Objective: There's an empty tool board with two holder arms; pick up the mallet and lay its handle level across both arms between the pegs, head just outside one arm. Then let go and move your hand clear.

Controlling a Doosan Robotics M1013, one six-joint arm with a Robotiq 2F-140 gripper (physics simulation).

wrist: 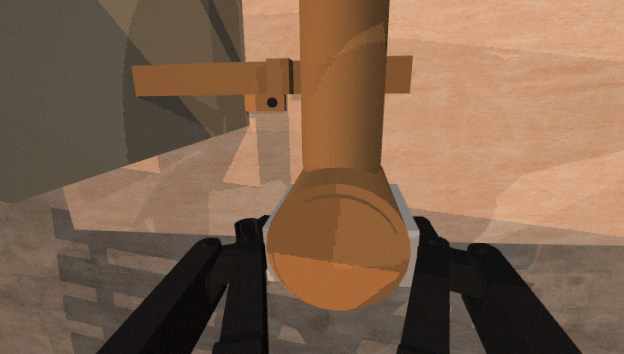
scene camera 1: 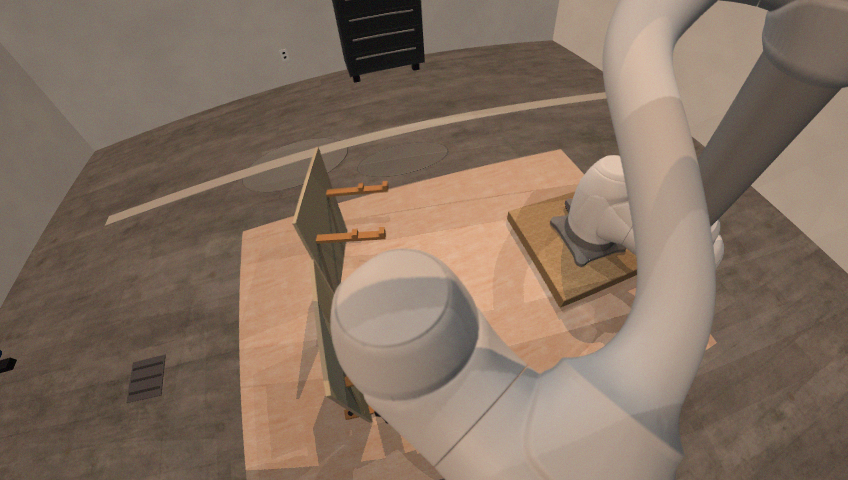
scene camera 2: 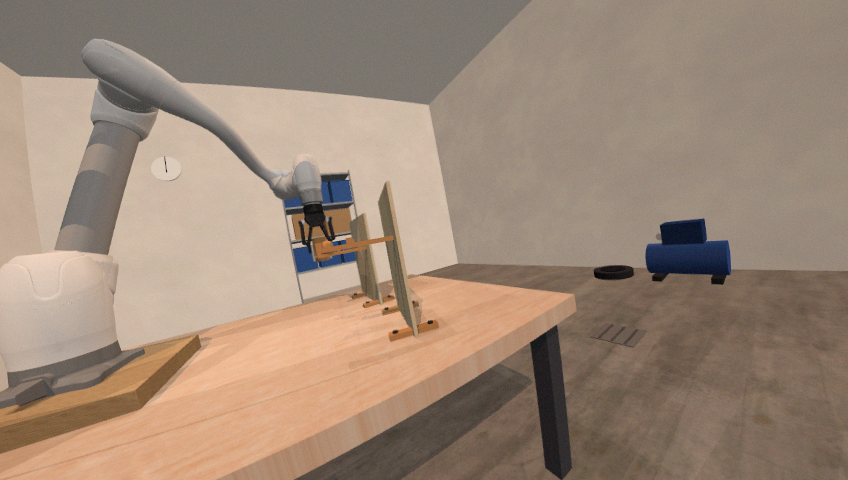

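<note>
The orange-brown mallet (scene camera 2: 321,249) (wrist: 344,100) has its head between the fingers of my gripper (scene camera 2: 320,245) (wrist: 342,203), which is shut on it from both sides. In the wrist view its handle runs away over an orange holder arm (wrist: 200,80), on the outer side of a peg; whether it touches the arm I cannot tell. The arm belongs to the second board (scene camera 1: 326,356) (scene camera 2: 361,228) (wrist: 60,100). The empty tool board (scene camera 1: 310,205) (scene camera 2: 393,249) stands upright, with two orange holder arms (scene camera 1: 351,236) (scene camera 2: 377,240) carrying pegs. My gripper and the mallet are hidden in scene camera 1.
Both boards stand on the wooden table (scene camera 1: 273,267) (scene camera 2: 267,368), on orange feet (scene camera 2: 413,330). The robot base stands on a wooden plate (scene camera 1: 535,237) (scene camera 2: 172,362). A shelf rack with blue bins (scene camera 2: 306,259), a drawer cabinet (scene camera 1: 380,35) and a blue compressor (scene camera 2: 687,258) stand farther off.
</note>
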